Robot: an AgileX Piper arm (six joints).
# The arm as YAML. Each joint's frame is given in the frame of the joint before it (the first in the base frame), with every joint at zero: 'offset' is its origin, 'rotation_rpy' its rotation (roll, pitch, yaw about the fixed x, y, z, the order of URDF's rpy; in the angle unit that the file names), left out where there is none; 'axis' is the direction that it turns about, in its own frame. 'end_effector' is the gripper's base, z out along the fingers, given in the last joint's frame.
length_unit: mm
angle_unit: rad
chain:
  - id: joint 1
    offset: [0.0, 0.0, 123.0]
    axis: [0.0, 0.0, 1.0]
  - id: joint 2
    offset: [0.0, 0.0, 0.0]
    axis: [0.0, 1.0, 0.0]
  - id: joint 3
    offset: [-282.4, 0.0, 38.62]
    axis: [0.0, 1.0, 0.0]
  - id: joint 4
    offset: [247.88, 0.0, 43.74]
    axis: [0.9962, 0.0, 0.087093]
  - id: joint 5
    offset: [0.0, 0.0, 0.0]
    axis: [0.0, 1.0, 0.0]
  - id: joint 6
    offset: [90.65, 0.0, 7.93]
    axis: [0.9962, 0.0, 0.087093]
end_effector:
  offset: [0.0, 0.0, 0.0]
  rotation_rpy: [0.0, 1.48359, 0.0]
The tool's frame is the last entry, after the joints.
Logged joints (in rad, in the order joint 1, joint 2, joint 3, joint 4, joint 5, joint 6), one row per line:
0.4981, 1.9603, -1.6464, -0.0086, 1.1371, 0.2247
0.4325, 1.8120, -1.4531, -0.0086, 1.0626, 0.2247
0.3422, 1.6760, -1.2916, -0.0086, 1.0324, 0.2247
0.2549, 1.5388, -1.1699, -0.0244, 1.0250, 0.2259
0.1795, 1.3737, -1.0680, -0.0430, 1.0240, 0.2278
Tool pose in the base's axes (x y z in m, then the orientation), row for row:
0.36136, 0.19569, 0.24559, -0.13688, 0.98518, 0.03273, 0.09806
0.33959, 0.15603, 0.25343, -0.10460, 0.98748, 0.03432, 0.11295
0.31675, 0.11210, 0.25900, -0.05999, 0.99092, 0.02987, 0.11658
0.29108, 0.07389, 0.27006, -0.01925, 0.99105, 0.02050, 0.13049
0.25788, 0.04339, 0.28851, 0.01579, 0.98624, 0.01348, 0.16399
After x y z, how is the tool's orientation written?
As a quaternion, x y z w.
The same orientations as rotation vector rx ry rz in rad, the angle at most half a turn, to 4 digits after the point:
-0.4051, 2.9156, 0.0969
-0.3069, 2.8973, 0.1007
-0.1756, 2.9013, 0.0875
-0.0559, 2.8787, 0.0595
0.0450, 2.8115, 0.0384

